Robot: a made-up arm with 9 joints. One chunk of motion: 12 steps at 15 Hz.
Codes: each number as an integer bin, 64 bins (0 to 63) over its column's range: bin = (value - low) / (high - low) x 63, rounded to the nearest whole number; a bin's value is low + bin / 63 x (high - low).
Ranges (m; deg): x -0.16..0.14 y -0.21..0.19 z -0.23..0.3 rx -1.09..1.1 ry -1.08..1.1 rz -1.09..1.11
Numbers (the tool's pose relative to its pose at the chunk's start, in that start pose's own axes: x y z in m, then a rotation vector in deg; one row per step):
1: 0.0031 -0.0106 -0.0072 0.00 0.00 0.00
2: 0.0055 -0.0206 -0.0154 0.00 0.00 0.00
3: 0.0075 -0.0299 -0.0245 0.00 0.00 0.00
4: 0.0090 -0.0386 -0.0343 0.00 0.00 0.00
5: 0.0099 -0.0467 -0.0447 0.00 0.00 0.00
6: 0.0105 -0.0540 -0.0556 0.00 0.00 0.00
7: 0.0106 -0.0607 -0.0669 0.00 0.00 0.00
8: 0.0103 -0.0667 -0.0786 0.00 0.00 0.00
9: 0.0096 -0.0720 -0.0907 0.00 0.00 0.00
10: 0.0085 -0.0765 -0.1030 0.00 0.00 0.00
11: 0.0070 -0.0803 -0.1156 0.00 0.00 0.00
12: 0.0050 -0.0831 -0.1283 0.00 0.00 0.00
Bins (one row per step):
1: 34 31 26 31 31 31
2: 35 30 26 31 31 31
3: 35 28 24 31 31 31
4: 35 27 23 31 31 31
5: 36 26 22 31 31 31
6: 36 25 21 31 31 31
7: 36 24 19 31 31 31
8: 36 23 18 31 31 31
9: 36 22 17 31 31 31
10: 35 21 15 31 31 31
11: 35 20 14 31 31 31
12: 35 20 12 31 31 31

